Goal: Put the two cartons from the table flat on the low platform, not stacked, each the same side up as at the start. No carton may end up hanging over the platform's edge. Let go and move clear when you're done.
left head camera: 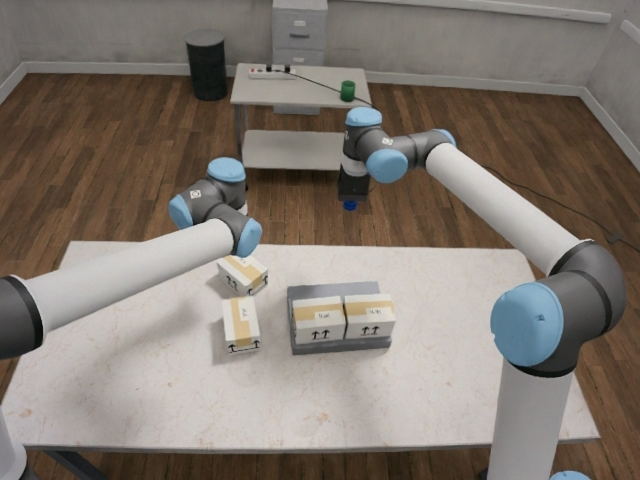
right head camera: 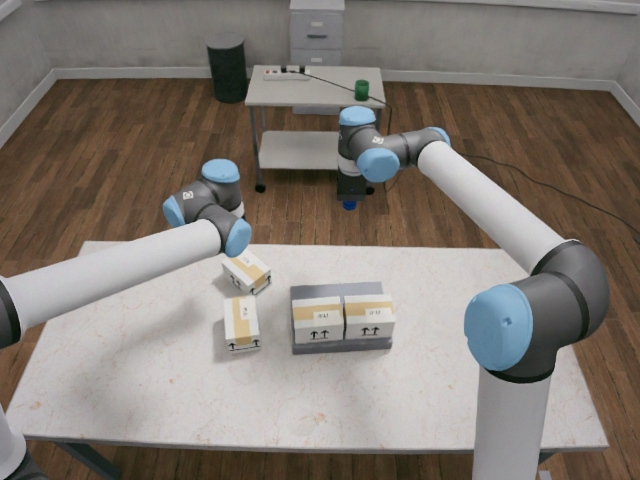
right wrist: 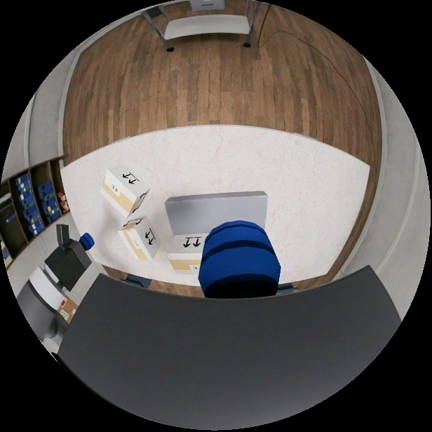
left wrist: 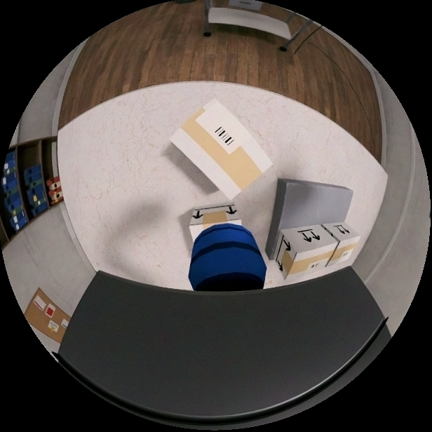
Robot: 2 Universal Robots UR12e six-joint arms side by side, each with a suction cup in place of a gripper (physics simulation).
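Places are measured from the left arm's base along level axes (x right, y back, z down), in millimetres.
Pixels of known places: right hand at its tool point: [left head camera: 349,205] [right head camera: 349,205].
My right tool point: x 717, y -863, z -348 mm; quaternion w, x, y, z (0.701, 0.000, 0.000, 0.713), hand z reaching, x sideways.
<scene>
Behind a point stands the place of what it marks.
Two white cartons with tan tape lie on the table: a back one [left head camera: 242,274] {x 375, y -787, z -96 mm} [right head camera: 247,272] {x 382, y -794, z -95 mm} [left wrist: 220,150] [right wrist: 122,192], turned askew, and a front one [left head camera: 241,322] {x 384, y -601, z -95 mm} [right head camera: 241,322] {x 383, y -597, z -95 mm} [left wrist: 215,216] [right wrist: 140,240]. Both lie left of the low grey platform [left head camera: 333,291] {x 685, y -751, z -48 mm} [right head camera: 336,290] {x 687, y -755, z -48 mm} [left wrist: 315,200] [right wrist: 215,212]. My left gripper [left wrist: 227,250] [right wrist: 86,241] is open, with no carton on its blue cup; it hangs above the table, partly covering the front carton in the left wrist view. The arm hides it in the head views. My right gripper [left head camera: 349,205] [right head camera: 349,205] [right wrist: 240,255] is open, high behind the platform.
Two more cartons, a left one [left head camera: 318,320] {x 619, y -577, z -144 mm} [right head camera: 317,320] {x 621, y -577, z -143 mm} [left wrist: 305,250] [right wrist: 185,252] and a right one [left head camera: 369,316] {x 776, y -589, z -143 mm} [right head camera: 369,316] {x 779, y -591, z -144 mm} [left wrist: 344,245], stand side by side along the platform's front. A trolley [left head camera: 301,98] [right head camera: 315,98] stands beyond the table.
</scene>
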